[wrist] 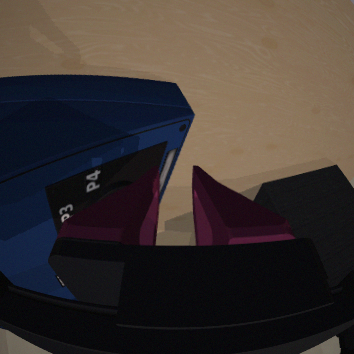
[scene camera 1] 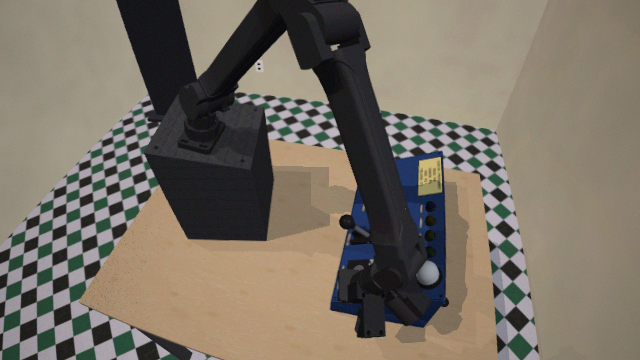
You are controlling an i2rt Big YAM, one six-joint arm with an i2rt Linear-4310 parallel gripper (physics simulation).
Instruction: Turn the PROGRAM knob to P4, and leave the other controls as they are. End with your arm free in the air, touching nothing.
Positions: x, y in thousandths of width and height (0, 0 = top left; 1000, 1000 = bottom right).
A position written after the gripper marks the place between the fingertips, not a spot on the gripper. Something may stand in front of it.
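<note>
You'd find the gripper here (wrist: 496, 493), and there's a blue control panel (wrist: 210, 377) as well.
</note>
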